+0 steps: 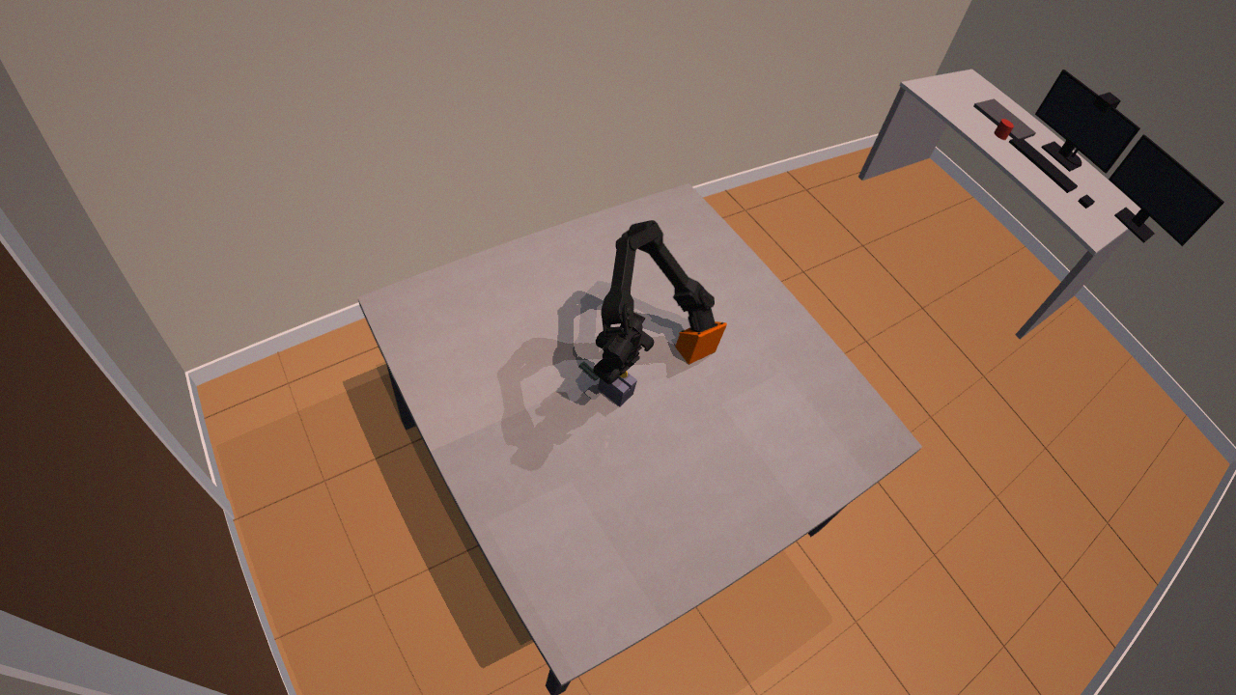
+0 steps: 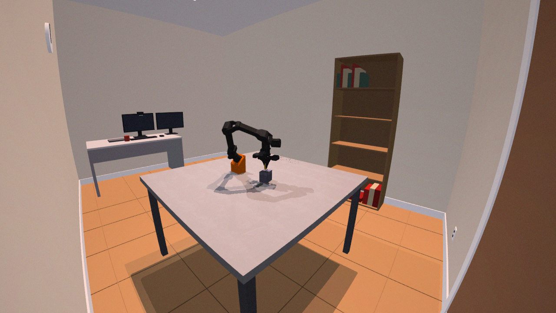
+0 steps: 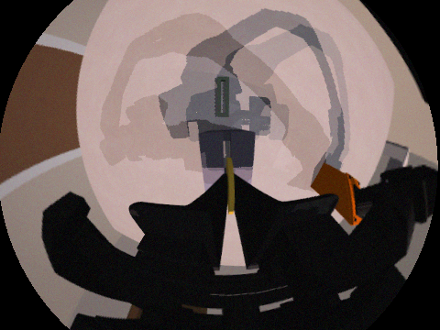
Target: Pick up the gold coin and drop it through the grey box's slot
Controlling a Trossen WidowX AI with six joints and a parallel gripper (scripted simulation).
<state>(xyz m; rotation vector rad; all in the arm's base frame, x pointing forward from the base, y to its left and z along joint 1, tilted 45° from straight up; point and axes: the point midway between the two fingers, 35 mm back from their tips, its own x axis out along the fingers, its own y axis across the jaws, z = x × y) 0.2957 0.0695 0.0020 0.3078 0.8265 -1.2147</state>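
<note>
The gold coin is 1 cm above my gripper tip.
</note>
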